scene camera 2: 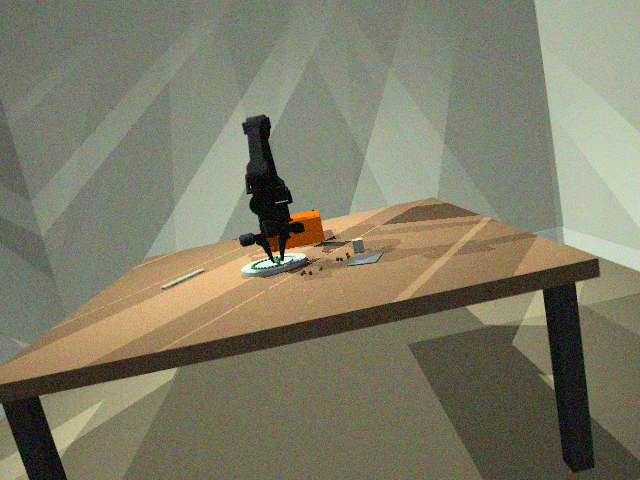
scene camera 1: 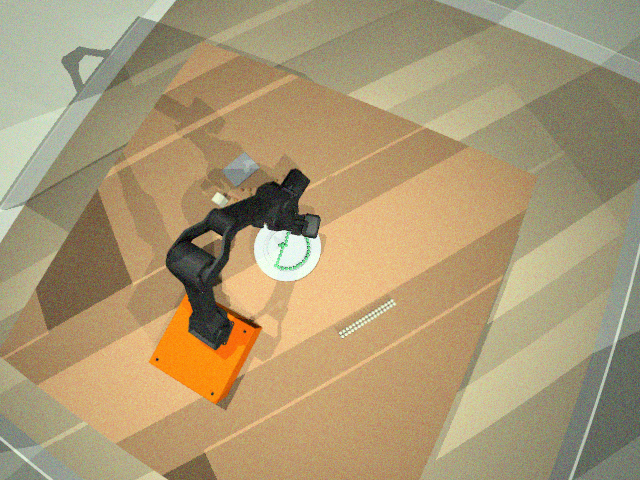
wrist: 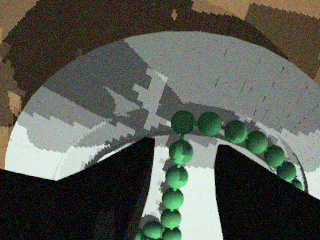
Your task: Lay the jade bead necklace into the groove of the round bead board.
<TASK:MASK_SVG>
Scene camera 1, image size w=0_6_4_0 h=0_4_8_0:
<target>my gripper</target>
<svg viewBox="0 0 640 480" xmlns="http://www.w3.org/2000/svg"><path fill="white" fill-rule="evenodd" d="M264 221L260 219L251 225L257 228L264 228ZM266 224L268 230L290 231L292 235L300 236L302 234L304 237L315 239L318 235L321 218L319 215L307 213L306 217L298 214L299 205L297 202L291 208L292 216L286 223L275 223L274 226Z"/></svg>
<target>grey flat plate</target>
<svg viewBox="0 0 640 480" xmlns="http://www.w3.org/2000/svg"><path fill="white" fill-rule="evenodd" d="M246 152L243 152L221 170L236 188L260 169Z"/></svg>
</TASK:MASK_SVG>
